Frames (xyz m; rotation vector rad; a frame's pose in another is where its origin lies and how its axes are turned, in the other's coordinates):
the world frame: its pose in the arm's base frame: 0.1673 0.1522 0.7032 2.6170 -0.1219 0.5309
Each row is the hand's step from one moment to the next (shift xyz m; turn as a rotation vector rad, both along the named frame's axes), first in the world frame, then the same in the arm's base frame.
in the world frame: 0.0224 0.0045 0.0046 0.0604 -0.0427 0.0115
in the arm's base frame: 0.0215 -0.0060 0.0069 0.0671 0.0330 -0.0041
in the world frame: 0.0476 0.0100 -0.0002 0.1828 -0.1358 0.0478
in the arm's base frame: 0.0420 -0.0085 0.0229 0.2087 0.0996 -0.0258
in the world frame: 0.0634 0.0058 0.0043 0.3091 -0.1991 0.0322
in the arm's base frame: 0.0589 -0.0068 0.0236 0.3307 0.1637 0.0092
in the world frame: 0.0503 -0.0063 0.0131 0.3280 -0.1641 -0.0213
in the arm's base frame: 0.0520 -0.0002 0.0062 0.3234 0.1573 0.0751
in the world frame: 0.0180 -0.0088 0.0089 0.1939 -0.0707 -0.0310
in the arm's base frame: 0.0212 0.0038 -0.0040 0.1802 0.0780 0.0706
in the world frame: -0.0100 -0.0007 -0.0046 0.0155 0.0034 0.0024
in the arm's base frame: -0.0107 0.0027 -0.0004 0.0145 -0.0040 0.0055
